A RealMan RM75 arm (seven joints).
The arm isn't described. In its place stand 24 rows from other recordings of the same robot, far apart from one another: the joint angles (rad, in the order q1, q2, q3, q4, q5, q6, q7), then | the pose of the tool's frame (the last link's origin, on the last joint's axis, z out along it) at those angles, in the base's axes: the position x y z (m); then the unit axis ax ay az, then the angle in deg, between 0 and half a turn.
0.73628 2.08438 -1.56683 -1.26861 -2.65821 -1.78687 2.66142 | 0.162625 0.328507 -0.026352 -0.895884 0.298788 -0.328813 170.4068
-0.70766 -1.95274 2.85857 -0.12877 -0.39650 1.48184 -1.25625 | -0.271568 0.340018 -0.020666 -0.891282 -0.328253 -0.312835 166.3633
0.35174 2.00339 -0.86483 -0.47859 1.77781 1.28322 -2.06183 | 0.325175 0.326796 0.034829 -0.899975 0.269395 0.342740 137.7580
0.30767 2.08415 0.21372 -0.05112 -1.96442 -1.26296 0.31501 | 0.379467 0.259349 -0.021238 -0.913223 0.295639 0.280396 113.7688
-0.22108 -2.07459 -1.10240 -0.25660 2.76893 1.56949 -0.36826 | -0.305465 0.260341 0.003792 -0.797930 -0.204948 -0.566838 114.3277
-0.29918 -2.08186 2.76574 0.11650 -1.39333 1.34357 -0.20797 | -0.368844 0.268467 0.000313 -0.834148 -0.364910 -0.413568 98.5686
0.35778 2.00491 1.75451 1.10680 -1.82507 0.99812 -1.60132 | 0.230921 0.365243 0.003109 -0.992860 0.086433 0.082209 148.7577
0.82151 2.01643 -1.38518 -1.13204 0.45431 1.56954 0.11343 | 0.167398 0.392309 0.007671 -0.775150 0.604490 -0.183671 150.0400
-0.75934 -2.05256 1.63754 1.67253 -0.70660 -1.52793 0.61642 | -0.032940 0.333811 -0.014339 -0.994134 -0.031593 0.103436 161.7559
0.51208 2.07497 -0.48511 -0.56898 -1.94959 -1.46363 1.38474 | 0.289389 0.338758 0.016519 -0.898848 0.306903 0.312861 153.8181
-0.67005 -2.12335 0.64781 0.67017 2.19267 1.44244 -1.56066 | -0.234823 0.363190 -0.022529 -0.949280 -0.258112 -0.179569 166.4135
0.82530 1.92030 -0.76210 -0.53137 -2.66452 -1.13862 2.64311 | 0.295154 0.421218 0.038963 -0.759797 0.649578 -0.027497 149.7597
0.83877 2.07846 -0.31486 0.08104 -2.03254 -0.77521 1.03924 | 0.251136 0.375371 -0.116422 -0.916230 0.357552 0.180776 150.5523
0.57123 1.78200 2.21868 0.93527 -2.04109 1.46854 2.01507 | 0.257429 0.391935 0.132330 -0.322306 -0.920347 -0.221541 170.7783
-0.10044 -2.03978 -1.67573 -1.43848 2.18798 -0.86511 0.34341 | -0.262243 0.328074 0.026301 -0.803467 -0.575616 -0.152008 140.6279
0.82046 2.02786 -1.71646 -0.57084 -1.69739 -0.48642 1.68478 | 0.185954 0.439334 -0.081851 -0.992858 0.119102 0.006942 144.0859
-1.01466 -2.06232 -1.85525 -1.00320 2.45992 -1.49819 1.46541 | -0.081015 0.407390 -0.026062 -0.976598 0.148788 0.155304 173.9182
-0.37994 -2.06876 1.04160 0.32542 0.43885 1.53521 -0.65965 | -0.287846 0.326849 0.079639 -0.745787 -0.156648 -0.647506 113.7637
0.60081 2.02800 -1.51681 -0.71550 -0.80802 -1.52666 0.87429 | 0.102894 0.339943 0.001512 -0.846653 -0.113407 0.519920 165.2379
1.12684 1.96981 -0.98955 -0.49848 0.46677 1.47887 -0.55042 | 0.165961 0.420231 -0.011516 -0.860025 0.475737 -0.184478 169.1114
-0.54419 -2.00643 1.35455 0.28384 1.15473 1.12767 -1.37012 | -0.280107 0.343846 -0.052143 -0.875721 -0.387659 -0.287808 158.5346
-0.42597 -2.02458 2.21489 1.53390 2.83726 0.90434 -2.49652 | -0.136378 0.298415 -0.107363 -0.977397 0.112071 0.179260 152.4879
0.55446 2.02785 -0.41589 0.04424 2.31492 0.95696 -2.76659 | 0.375144 0.357180 0.020171 -0.797459 0.490674 0.351139 101.3766
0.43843 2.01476 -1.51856 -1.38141 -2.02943 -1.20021 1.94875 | 0.148573 0.348233 -0.012649 -0.996836 0.064990 0.045763 161.4547
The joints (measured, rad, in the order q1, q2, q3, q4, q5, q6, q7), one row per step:
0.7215, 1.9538, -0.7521, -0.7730, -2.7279, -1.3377, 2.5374
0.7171, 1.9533, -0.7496, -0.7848, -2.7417, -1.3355, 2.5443
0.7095, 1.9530, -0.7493, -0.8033, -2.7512, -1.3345, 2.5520
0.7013, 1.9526, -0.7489, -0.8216, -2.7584, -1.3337, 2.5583
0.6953, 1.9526, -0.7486, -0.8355, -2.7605, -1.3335, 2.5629
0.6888, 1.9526, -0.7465, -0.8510, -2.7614, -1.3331, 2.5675
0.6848, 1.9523, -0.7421, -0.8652, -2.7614, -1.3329, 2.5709
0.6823, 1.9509, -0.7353, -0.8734, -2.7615, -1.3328, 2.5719
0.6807, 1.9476, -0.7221, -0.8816, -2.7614, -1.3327, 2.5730
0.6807, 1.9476, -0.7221, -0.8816, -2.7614, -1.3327, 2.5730
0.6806, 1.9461, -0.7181, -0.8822, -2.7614, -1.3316, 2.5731
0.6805, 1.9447, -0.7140, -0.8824, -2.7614, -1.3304, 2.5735
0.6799, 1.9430, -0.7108, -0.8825, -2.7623, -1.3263, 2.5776
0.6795, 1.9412, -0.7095, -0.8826, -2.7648, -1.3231, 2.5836
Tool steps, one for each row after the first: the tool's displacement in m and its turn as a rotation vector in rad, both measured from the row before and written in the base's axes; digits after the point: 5 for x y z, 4 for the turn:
0.00226, -0.00013, 0.00361, 0.0103, -0.0148, -0.0061
0.00200, -0.00024, 0.00451, 0.0139, -0.0139, -0.0044
0.00194, -0.00042, 0.00445, 0.0139, -0.0121, -0.0035
0.00090, -0.00019, 0.00307, 0.0110, -0.0058, -0.0016
0.00083, -0.00011, 0.00355, 0.0139, -0.0044, -0.0014
0.00004, 0.00051, 0.00362, 0.0145, -0.0023, 0.0006
0.00050, 0.00029, 0.00313, 0.0117, -0.0003, -0.0007
0.00072, 0.00066, 0.00473, 0.0176, 0.0021, -0.0022
0.00000, 0.00000, 0.00000, 0.0000, 0.0000, 0.0000
0.00040, 0.00027, 0.00135, 0.0052, 0.0005, -0.0010
0.00045, 0.00022, 0.00124, 0.0052, 0.0009, -0.0014
0.00084, 0.00038, 0.00153, 0.0086, -0.0003, -0.0041
0.00082, 0.00027, 0.00139, 0.0069, -0.0018, -0.0054

